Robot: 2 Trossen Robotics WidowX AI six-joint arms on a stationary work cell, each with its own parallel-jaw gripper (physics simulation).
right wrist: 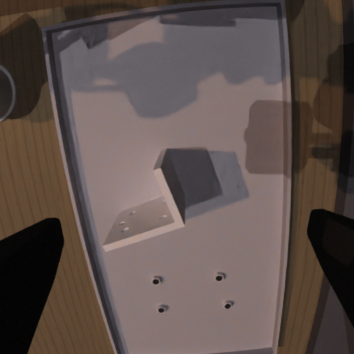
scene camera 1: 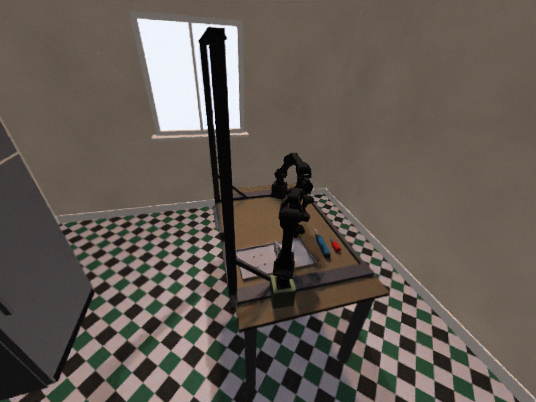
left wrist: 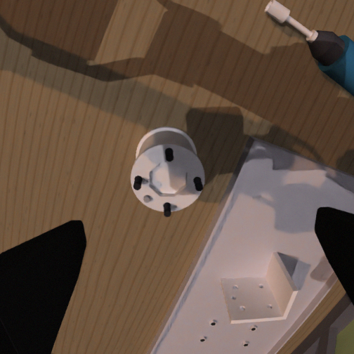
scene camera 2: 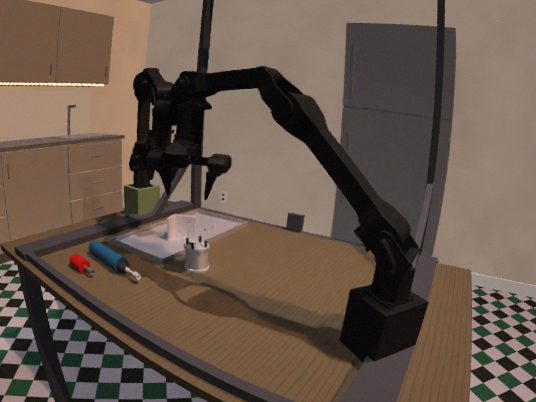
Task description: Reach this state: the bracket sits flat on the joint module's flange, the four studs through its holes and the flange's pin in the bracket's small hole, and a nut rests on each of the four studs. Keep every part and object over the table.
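Frame: origin at the left arm's base, x back, y up, z left, level; millimetres.
Seen in the pictures: left gripper, between the fingertips: (scene camera 2: 186,196); right gripper, between the fingertips: (scene camera 2: 160,181); left arm's base, origin of its link: (scene camera 1: 279,183) (scene camera 2: 389,296); right arm's base, origin of its link: (scene camera 1: 282,282) (scene camera 2: 141,185).
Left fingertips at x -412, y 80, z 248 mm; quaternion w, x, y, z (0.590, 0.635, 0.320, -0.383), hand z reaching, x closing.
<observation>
Pixels of each thing's top centre, then the offset from my left fingertips to it. "spot": a spot on its surface instead.
- white joint module, centre of its top: (scene camera 2: 196,239) dz -30, dx -29, dy -116 mm
- L-shaped bracket, centre of its top: (scene camera 2: 181,217) dz -28, dx -220, dy -116 mm
- white tray, centre of its top: (scene camera 2: 183,229) (scene camera 1: 274,256) dz -42, dx -275, dy -174 mm
- blue driver, a spot on its surface: (scene camera 2: 107,256) spot: dz +200, dx -54, dy -156 mm
- red tool, centre of its top: (scene camera 2: 82,259) (scene camera 1: 335,242) dz +266, dx -41, dy -156 mm
- green block, centre of its top: (scene camera 2: 141,185) (scene camera 1: 282,282) dz +73, dx -508, dy -80 mm
The white joint module (scene camera 2: 196,259) (left wrist: 167,176) stands upright on the table, its four black studs up and bare; a small pin shows on the flange. The L-shaped bracket (scene camera 2: 175,227) (left wrist: 250,300) (right wrist: 145,225) lies in the white tray (scene camera 2: 150,248) (left wrist: 200,300) (right wrist: 200,335), its holed plate down and its other plate upright. Four nuts, one nut (left wrist: 213,323) and another nut (right wrist: 219,277) among them, lie apart on the tray floor beside it. My left gripper (scene camera 2: 187,195) (left wrist: 202,226) is open and empty, high near the module. My right gripper (right wrist: 188,227) is open and empty above the tray.
A blue driver (scene camera 1: 322,246) (scene camera 2: 107,256) (left wrist: 345,65) and a red tool (scene camera 1: 336,246) (scene camera 2: 79,263) lie beside the tray. The right arm stands on a green block (scene camera 1: 283,298) (scene camera 2: 142,200). The two grippers overlap in scene camera 2. Black frame posts rise at the table's edge.
</observation>
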